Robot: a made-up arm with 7 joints. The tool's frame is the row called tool.
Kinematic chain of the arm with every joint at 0, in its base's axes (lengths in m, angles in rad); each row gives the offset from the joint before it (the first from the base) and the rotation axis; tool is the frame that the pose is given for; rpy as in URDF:
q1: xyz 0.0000 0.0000 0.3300 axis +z
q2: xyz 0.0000 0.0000 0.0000 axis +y
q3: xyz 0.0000 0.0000 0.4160 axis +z
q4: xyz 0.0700 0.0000 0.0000 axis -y
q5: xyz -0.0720 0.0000 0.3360 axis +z
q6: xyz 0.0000 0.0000 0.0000 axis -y
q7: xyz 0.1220 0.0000 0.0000 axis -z
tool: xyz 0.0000 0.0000 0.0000 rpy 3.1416 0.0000 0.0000
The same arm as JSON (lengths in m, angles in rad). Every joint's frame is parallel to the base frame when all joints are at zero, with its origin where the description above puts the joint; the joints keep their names.
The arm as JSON. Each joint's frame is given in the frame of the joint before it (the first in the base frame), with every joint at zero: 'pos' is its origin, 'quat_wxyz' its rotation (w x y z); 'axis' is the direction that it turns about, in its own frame. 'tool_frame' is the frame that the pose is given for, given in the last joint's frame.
{"length_unit": "m", "angle_unit": "rad", "joints": [{"joint": "q1", "pos": [0.0, 0.0, 0.33], "quat_wxyz": [1.0, 0.0, 0.0, 0.0], "axis": "+z"}, {"joint": "q2", "pos": [0.0, 0.0, 0.0], "quat_wxyz": [1.0, 0.0, 0.0, 0.0], "axis": "+y"}, {"joint": "q3", "pos": [0.0, 0.0, 0.416], "quat_wxyz": [1.0, 0.0, 0.0, 0.0], "axis": "+z"}, {"joint": "q4", "pos": [0.07, 0.0, 0.0], "quat_wxyz": [1.0, 0.0, 0.0, 0.0], "axis": "-y"}, {"joint": "q5", "pos": [-0.072, 0.0, 0.336], "quat_wxyz": [1.0, 0.0, 0.0, 0.0], "axis": "+z"}, {"joint": "q6", "pos": [0.0, 0.0, 0.0], "quat_wxyz": [1.0, 0.0, 0.0, 0.0], "axis": "-y"}, {"joint": "q7", "pos": [0.122, 0.0, 0.0], "quat_wxyz": [1.0, 0.0, 0.0, 0.0], "axis": "-z"}], "tool_frame": {"pos": [0.0, 0.0, 0.0], "quat_wxyz": [0.000004, -1.0, 0.0, 0.0]}}
